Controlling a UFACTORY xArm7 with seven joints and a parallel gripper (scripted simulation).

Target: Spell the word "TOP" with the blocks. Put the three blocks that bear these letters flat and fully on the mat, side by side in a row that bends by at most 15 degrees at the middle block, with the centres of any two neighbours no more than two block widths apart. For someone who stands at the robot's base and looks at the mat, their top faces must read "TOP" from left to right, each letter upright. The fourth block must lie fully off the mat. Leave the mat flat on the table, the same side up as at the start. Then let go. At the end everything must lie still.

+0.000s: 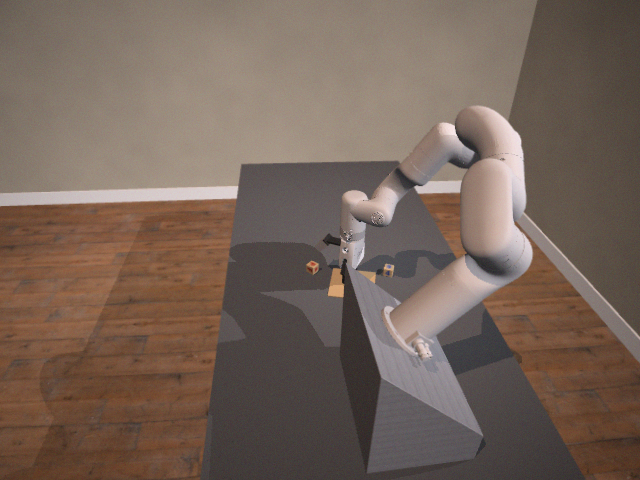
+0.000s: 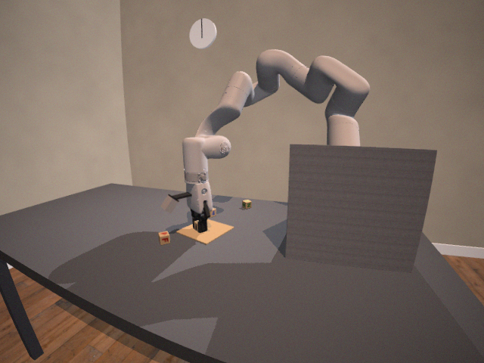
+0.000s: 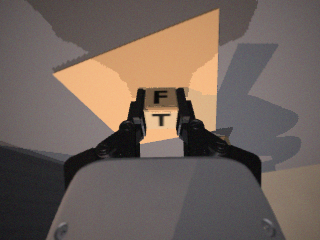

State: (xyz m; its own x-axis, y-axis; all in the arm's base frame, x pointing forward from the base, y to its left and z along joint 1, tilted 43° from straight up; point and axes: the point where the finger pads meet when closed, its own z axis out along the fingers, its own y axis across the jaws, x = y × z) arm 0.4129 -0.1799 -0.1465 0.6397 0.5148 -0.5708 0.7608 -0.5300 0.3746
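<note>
The tan mat lies 2 cm below my hand, 2 cm behind it and 1 cm to the right of it. Also, from my hand: blue-lettered block: 14 cm to the right, 1 cm below, 1 cm ahead.
</note>
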